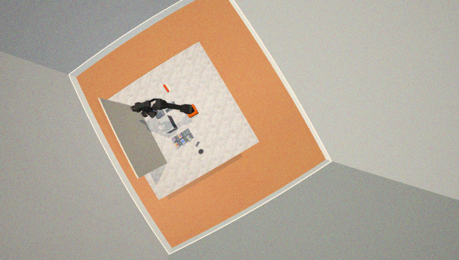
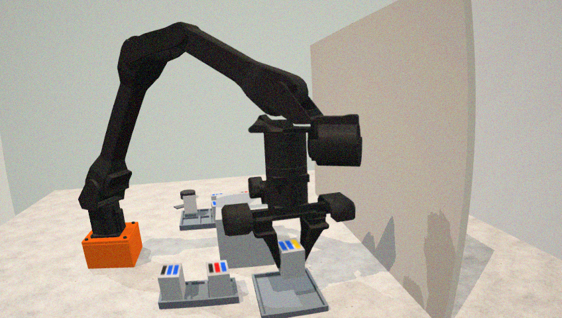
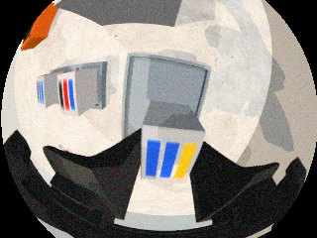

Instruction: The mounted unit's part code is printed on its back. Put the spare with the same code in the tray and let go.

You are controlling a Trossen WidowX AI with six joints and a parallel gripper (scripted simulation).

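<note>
My gripper tip is now 1 cm past the grey tray and 5 cm above it. Also, from my gripper tip: tall beige panel 19 cm ahead, 19 cm to the left, 17 cm above; mounted unit 6 cm behind, 20 cm to the left; rack 10 cm behind, 39 cm to the left, 5 cm below.
</note>
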